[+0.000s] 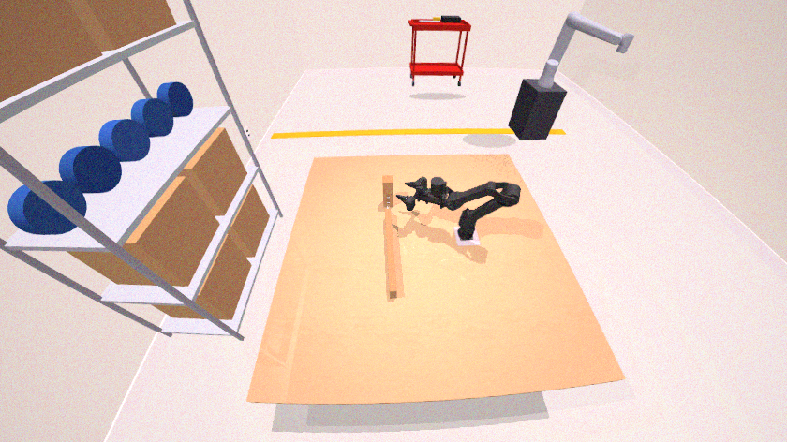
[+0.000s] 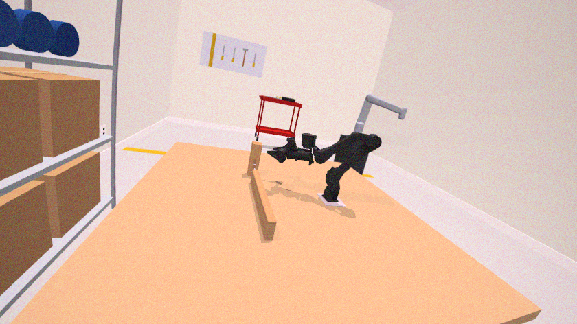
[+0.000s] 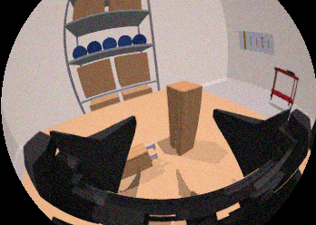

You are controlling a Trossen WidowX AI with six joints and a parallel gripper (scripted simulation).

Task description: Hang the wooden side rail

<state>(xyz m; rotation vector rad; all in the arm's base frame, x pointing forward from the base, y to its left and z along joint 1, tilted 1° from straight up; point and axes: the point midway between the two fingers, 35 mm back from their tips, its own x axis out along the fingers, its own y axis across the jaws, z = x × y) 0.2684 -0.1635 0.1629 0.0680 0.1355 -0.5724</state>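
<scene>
My gripper tip is now 90 mm above the wooden headboard post, 70 mm to the left of it and 50 mm short of it.
</scene>
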